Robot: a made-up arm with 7 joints.
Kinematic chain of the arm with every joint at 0, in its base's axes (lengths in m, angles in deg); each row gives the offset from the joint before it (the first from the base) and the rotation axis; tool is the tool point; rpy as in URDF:
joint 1: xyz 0 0 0.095 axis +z
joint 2: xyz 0 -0.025 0.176 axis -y
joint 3: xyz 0 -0.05 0.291 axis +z
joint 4: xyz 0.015 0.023 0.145 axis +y
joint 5: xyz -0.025 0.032 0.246 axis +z
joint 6: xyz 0 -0.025 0.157 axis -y
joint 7: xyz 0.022 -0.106 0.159 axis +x
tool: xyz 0 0 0 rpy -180 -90 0
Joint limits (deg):
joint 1: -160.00..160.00
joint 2: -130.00..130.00
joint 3: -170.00..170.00
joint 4: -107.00..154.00
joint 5: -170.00..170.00
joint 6: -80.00..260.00
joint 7: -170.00..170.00
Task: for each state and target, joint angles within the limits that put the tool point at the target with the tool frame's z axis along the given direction. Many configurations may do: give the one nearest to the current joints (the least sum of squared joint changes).
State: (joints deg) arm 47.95 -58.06 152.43 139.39 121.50 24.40 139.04
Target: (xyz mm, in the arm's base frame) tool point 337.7 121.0 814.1 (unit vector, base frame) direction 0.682 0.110 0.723
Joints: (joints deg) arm 33.15 -92.76 170.00 88.20 144.62 45.29 139.04
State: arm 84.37 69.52 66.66 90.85 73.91 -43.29 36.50
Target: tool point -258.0 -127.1 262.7 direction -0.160 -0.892 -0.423
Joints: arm 122.33 65.17 62.96 139.57 118.03 -9.71 36.50
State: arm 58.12 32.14 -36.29 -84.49 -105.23 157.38 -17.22
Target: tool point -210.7 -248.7 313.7 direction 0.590 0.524 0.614
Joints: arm 63.17 48.54 -60.50 -104.50 -64.90 221.27 -17.22
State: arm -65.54 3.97 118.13 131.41 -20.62 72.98 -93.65
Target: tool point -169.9 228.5 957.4 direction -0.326 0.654 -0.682
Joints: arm -34.45 -27.87 168.60 96.82 -19.22 24.59 -93.65
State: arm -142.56 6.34 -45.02 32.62 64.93 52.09 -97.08
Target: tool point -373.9 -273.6 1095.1 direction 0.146 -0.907 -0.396
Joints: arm -115.66 -0.29 -15.72 38.90 45.30 3.60 -97.08
